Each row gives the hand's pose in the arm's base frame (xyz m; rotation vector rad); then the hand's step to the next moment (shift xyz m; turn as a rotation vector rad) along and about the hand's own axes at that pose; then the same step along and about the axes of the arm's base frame.
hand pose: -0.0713 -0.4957 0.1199 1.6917 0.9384 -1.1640
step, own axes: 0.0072 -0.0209 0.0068 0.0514 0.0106 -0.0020
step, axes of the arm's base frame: -0.0190 0.0018 -0.0130 0.0248 0.0038 -0.0461
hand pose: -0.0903 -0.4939 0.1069 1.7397 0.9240 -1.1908
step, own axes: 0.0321 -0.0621 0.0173 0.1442 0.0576 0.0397
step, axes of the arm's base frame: -0.0523 0.0129 -0.0478 0.0784 -0.0416 -0.1334
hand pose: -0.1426 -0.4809 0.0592 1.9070 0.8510 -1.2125
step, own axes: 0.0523 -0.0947 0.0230 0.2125 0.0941 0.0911
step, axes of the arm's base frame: -0.0703 0.0390 -0.0760 0.1081 -0.0934 -0.2047
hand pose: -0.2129 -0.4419 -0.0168 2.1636 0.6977 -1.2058
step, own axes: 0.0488 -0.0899 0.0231 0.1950 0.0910 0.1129
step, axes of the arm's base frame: -0.0514 0.0559 -0.0723 0.0854 -0.1091 -0.1996
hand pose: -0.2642 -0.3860 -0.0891 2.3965 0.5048 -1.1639
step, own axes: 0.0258 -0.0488 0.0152 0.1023 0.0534 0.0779
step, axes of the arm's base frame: -0.0189 0.0367 -0.0397 0.0355 -0.0718 -0.1139
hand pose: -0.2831 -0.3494 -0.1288 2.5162 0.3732 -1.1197
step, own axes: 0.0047 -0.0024 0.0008 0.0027 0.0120 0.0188
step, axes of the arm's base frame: 0.0016 0.0023 -0.0046 -0.0061 -0.0186 -0.0111
